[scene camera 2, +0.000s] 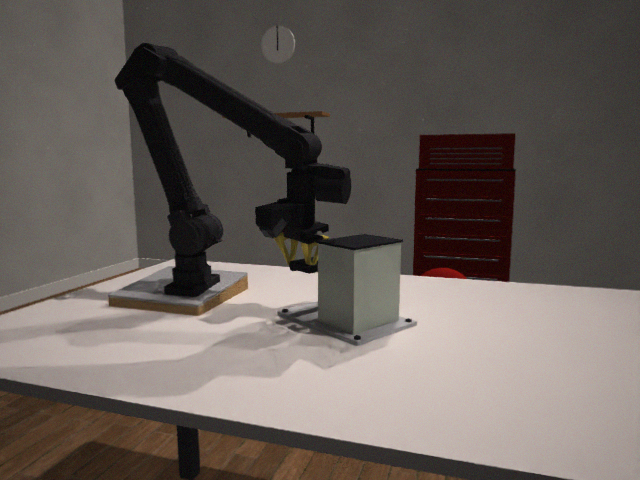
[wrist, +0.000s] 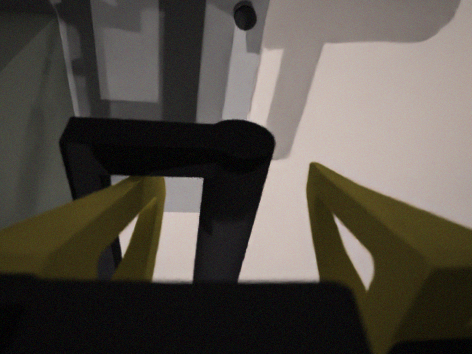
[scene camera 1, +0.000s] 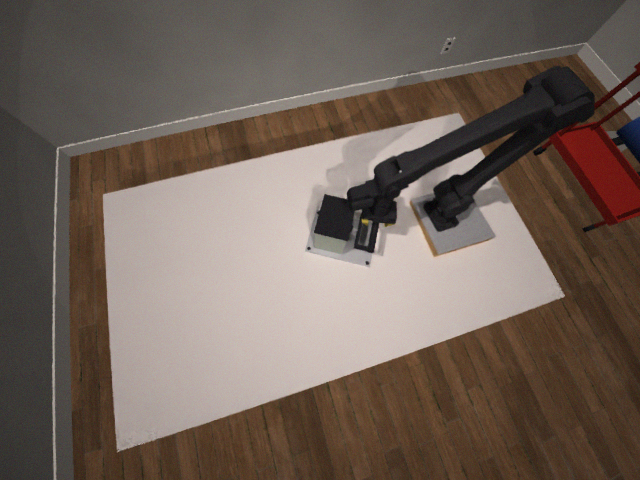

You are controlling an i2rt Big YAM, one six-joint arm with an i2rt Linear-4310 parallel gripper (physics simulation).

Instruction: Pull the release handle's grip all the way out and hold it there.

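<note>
The release handle [scene camera 1: 364, 248] [scene camera 2: 303, 266] is a black rectangular loop beside a pale green box [scene camera 1: 329, 243] [scene camera 2: 376, 289] [wrist: 25, 125] with a black top. Its thick outer bar, the grip [wrist: 222, 225], stands away from the box. My gripper [scene camera 1: 377, 223] [scene camera 2: 300, 259] [wrist: 235, 176] is partly open, pointing down at the handle, its yellow fingers on either side of the grip. In the wrist view the left finger is over the loop's opening and the right finger is outside the grip, with visible gaps on both sides. The loop's near end is hidden by the gripper body.
The box stands on a grey bolted plate [scene camera 1: 355, 257] [scene camera 2: 388, 328] [wrist: 240, 75] on the white table [scene camera 1: 222, 310] [scene camera 2: 491, 361]. The arm's base stands on a grey-topped wooden board [scene camera 1: 465, 237] [scene camera 2: 142, 294]. A red cart and a red tool cabinet [scene camera 2: 465, 206] stand beyond the table.
</note>
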